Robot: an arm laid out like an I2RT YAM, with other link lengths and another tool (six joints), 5 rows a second.
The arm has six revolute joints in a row. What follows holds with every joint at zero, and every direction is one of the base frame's. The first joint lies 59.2 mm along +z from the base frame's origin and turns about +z. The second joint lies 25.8 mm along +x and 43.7 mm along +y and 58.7 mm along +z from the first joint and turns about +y. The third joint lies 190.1 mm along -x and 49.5 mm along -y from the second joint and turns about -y. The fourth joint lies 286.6 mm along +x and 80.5 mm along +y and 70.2 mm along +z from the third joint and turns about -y. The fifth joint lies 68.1 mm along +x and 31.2 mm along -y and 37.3 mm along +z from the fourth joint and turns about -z. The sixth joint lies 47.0 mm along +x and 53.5 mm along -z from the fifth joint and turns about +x. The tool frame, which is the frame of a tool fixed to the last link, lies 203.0 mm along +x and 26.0 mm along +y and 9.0 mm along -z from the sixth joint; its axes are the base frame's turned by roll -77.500, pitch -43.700 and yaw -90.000 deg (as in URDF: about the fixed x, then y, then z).
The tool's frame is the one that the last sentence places.
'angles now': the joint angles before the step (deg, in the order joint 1, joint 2, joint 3, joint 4, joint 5, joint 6). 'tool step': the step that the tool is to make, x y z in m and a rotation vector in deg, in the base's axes. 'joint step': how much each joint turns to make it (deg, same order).
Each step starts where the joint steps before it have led.
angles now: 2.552 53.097 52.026 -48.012 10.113 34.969
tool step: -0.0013 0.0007 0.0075 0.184 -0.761 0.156
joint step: -0.047 -1.126 0.287 -0.635 -0.247 -0.054
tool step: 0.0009 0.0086 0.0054 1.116 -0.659 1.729
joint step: -0.033 -0.458 0.337 0.002 -1.987 -0.586
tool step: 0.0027 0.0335 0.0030 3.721 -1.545 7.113
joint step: -0.002 -0.998 -1.382 2.282 -7.544 -2.661
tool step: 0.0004 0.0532 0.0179 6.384 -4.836 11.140
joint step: -0.009 -2.794 -3.023 5.035 -12.349 -3.145
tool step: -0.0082 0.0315 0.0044 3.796 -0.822 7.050
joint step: 0.003 0.164 -0.957 1.614 -7.798 -1.795
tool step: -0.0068 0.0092 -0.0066 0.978 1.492 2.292
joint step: 0.008 0.967 -0.085 -0.672 -2.404 -0.771
